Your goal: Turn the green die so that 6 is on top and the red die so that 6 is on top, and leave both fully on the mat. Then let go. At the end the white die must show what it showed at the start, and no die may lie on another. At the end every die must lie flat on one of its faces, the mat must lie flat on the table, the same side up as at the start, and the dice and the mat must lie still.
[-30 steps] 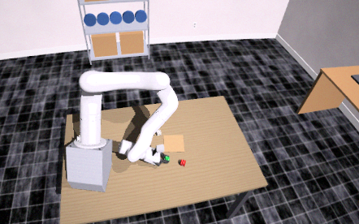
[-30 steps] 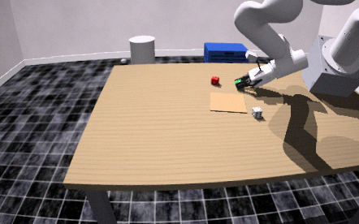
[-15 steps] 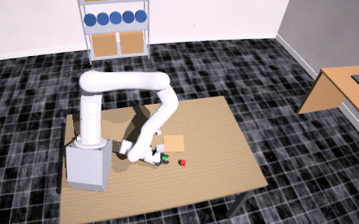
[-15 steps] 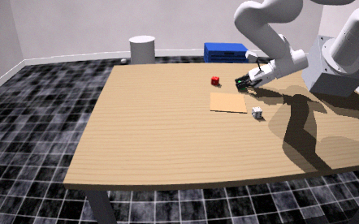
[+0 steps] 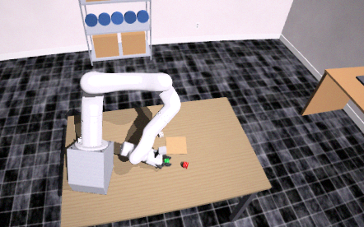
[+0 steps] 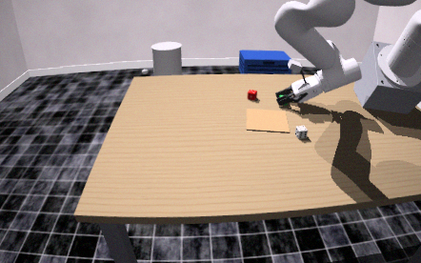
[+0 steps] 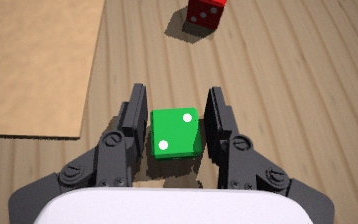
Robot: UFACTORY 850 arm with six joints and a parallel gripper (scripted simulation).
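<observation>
Now: the green die 10 mm below my hand and 10 mm behind it. The rest, counted from my hand: red die 100 mm ahead, 50 mm to the right, 10 mm below; tan mat 120 mm to the left, 90 mm ahead, 20 mm below; white die 230 mm to the left, 10 mm below, 10 mm ahead.
</observation>
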